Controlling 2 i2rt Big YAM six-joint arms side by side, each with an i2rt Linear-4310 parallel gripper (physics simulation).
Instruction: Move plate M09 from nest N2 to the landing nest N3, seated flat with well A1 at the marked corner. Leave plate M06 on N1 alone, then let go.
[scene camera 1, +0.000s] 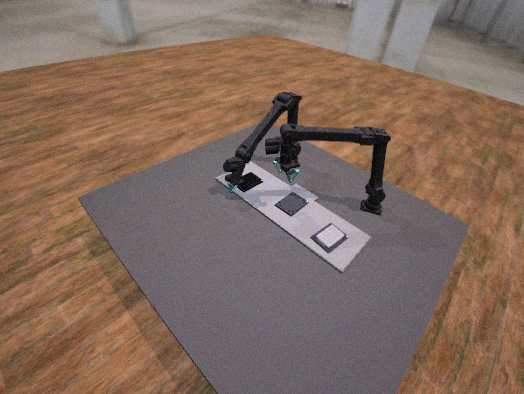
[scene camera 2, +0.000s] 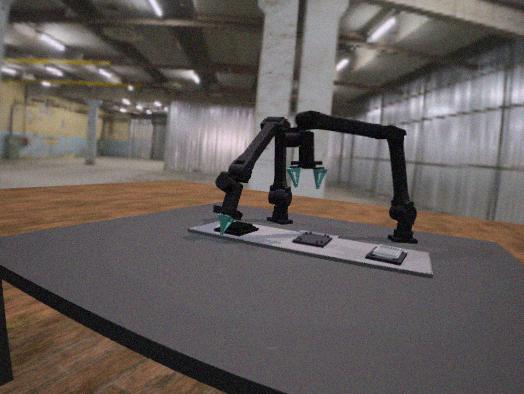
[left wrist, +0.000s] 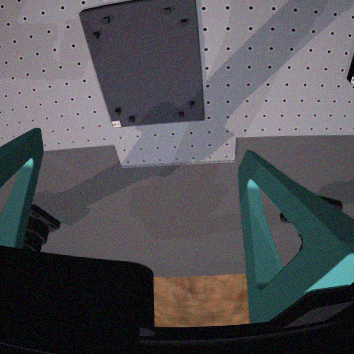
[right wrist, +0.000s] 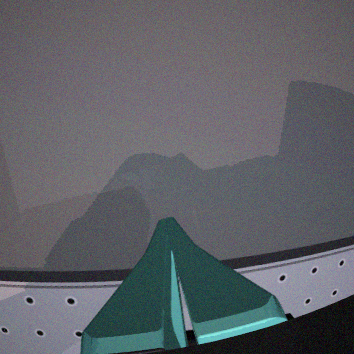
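Observation:
A white well plate (scene camera 1: 331, 235) (scene camera 2: 388, 251) lies flat on a dark nest at the board's right end. The middle nest (scene camera 1: 291, 204) (scene camera 2: 312, 239) (left wrist: 150, 65) is bare, with small pegs and a white corner mark in the left wrist view. A black ridged piece (scene camera 1: 251, 181) (scene camera 2: 240, 229) lies at the board's left end; whether it is a plate on a nest is too dark to tell. No M06 or M09 label is legible. My right gripper (scene camera 1: 232, 188) (scene camera 2: 224, 229) (right wrist: 167, 227) is shut and empty, low beside the black piece. My left gripper (scene camera 1: 285, 176) (scene camera 2: 307, 187) (left wrist: 142, 148) is open, high behind the middle nest.
The pale perforated board (scene camera 1: 352, 250) (scene camera 2: 417, 265) (left wrist: 270, 90) (right wrist: 50, 315) bears all three stations and has a tab behind the middle nest. It lies on a grey table top (scene camera 1: 240, 300) (scene camera 2: 200, 290). The left forearm passes in front of the right arm's base column in scene camera 1.

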